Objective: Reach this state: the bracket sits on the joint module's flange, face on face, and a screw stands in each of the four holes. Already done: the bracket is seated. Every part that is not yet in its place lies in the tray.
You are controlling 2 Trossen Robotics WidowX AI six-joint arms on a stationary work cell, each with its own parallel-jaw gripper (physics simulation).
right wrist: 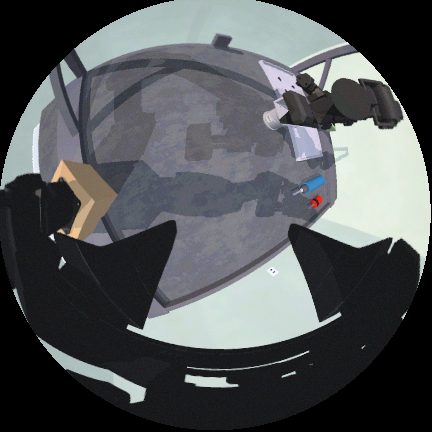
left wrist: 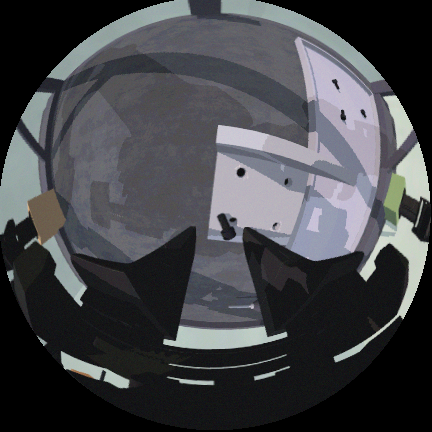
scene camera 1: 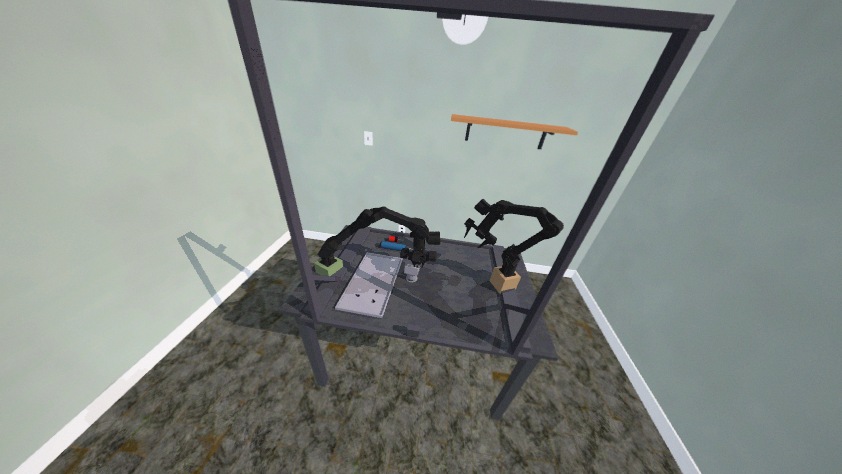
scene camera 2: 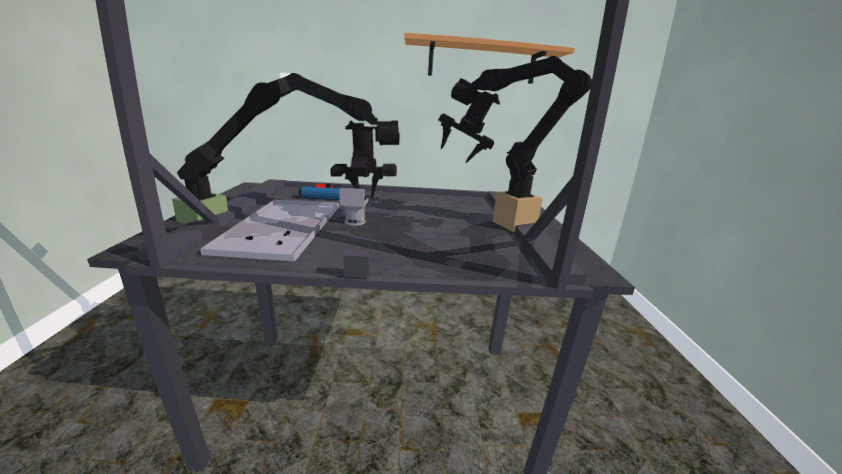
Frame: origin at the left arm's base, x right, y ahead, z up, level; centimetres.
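Seen in the pictures: left gripper, fingertip midpoint: (right wrist: 283,121) (left wrist: 219,232) (scene camera 1: 418,266) (scene camera 2: 365,198); right gripper, fingertip midpoint: (right wrist: 235,227) (scene camera 1: 471,242) (scene camera 2: 453,155); left arm's base at its link origin: (scene camera 1: 328,261) (scene camera 2: 199,197); right arm's base at its link origin: (right wrist: 62,205) (left wrist: 32,225) (scene camera 1: 507,272) (scene camera 2: 519,194).
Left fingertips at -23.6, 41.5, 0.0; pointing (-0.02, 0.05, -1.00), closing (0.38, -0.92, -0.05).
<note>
Offsets run from my left fingertips to a thing's top centre, as dx, dy, dz. "spot": to the spot under its first point.
The pale bracket (left wrist: 262,200) (scene camera 2: 352,198) sits on the white joint module @(+3.4, -1.7, -0.3) (scene camera 2: 354,216) (scene camera 1: 411,277) (right wrist: 270,120). In the left wrist view, one black screw @(+0.8, -0.1, +1.0) (left wrist: 227,227) is on the bracket beside a lower-left hole; whether it lies or leans is unclear. Two upper holes and a lower-right hole look empty. Three screws @(+27.4, -8.5, -5.2) (left wrist: 335,84) @(+22.0, -11.0, -5.2) (left wrist: 343,115) @(+29.0, -17.1, -5.2) (left wrist: 363,113) lie in the tray @(+16.9, -17.1, -5.1) (left wrist: 326,140) (scene camera 2: 247,254) (scene camera 1: 358,312). My left gripper (left wrist: 219,232) (scene camera 2: 364,191) is partly open and empty, just above the bracket, its fingertips either side of that screw in view. My right gripper (right wrist: 235,227) (scene camera 2: 456,154) is wide open, empty and high at the right.
A blue tool @(spot: -13.8, -21.0, -2.7) (right wrist: 313,184) (scene camera 2: 319,193) (scene camera 1: 393,244) and a red tool @(-20.6, -28.0, -3.3) (right wrist: 316,202) (scene camera 1: 393,239) lie near the table's back edge. The green base block (scene camera 1: 328,266) (scene camera 2: 200,209) and tan base block @(-20.1, +42.6, +3.2) (scene camera 1: 505,279) (scene camera 2: 517,210) carry the arms. Dark frame posts rise from the table.
</note>
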